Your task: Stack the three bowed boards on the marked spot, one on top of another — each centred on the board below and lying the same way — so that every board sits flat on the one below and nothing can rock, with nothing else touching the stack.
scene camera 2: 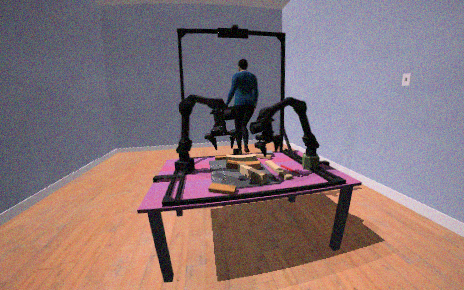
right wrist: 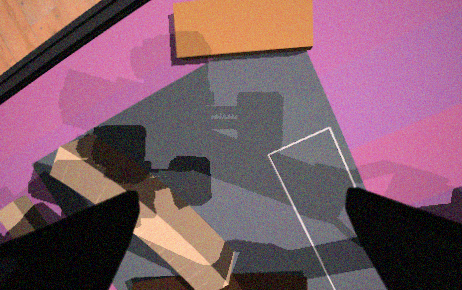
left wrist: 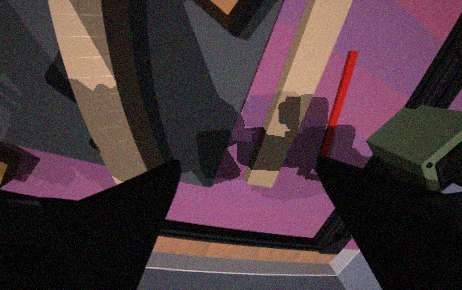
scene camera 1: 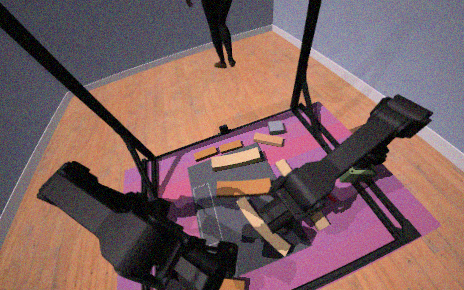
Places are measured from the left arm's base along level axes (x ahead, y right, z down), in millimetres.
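Where they show: left gripper, between the fingertips: [scene camera 2: 270, 154] [left wrist: 248, 164]; right gripper, between the fingertips: [scene camera 2: 224, 149] [right wrist: 242, 199]; left arm's base, origin of its link: [scene camera 2: 311, 155] [left wrist: 455, 161] [scene camera 1: 360, 162]; right arm's base, origin of its link: [scene camera 2: 184, 160] [scene camera 1: 147, 209].
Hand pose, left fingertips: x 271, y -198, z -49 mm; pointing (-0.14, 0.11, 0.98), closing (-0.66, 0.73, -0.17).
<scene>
Things, the pixels of their centre, and the offset from my left fingertips. Level surfaces: height alone.
- grey mat, height of its surface: dz +136 mm
- straight pale strip, middle of its body: [left wrist: 296, 86] [scene camera 1: 299, 190] [scene camera 2: 277, 169] dz +131, dx -42, dy +97 mm
- red stick, middle of its body: [left wrist: 335, 112] dz +139, dx -125, dy +127 mm
- orange block, middle of its body: [right wrist: 242, 26] [scene camera 1: 223, 287] [scene camera 2: 222, 188] dz +126, dx +231, dy -259 mm
- pale block, middle of its body: [scene camera 1: 267, 139] dz +128, dx +88, dy +362 mm
- grey block, middle of its body: [scene camera 1: 275, 128] dz +124, dx +46, dy +439 mm
A pale bowed board [scene camera 1: 236, 159] [scene camera 2: 241, 157] lies at the back of the grey mat [scene camera 1: 200, 174]. An orange bowed board [scene camera 1: 243, 187] [scene camera 2: 243, 164] lies in front of it; its corner shows in the left wrist view [left wrist: 227, 6]. Another pale bowed board [scene camera 1: 255, 222] [scene camera 2: 254, 173] [left wrist: 87, 85] [right wrist: 185, 250] lies slanted nearer the front. The white-outlined spot [scene camera 1: 214, 212] [right wrist: 299, 141] is at the mat's left, with bare mat inside. My left gripper [scene camera 2: 270, 146] [left wrist: 248, 164] is open and empty above the mat's right part. My right gripper [scene camera 2: 223, 142] [right wrist: 242, 199] is open and empty above the outline's area.
A straight pale strip [scene camera 1: 282, 167] [left wrist: 310, 55] and a red stick [left wrist: 342, 95] lie right of the mat. An orange block [scene camera 1: 234, 284] [right wrist: 245, 27] lies at the front edge. Small orange blocks [scene camera 1: 206, 153] [scene camera 1: 231, 146], a pale block [scene camera 1: 269, 139] and a grey block [scene camera 1: 276, 127] lie behind.
</scene>
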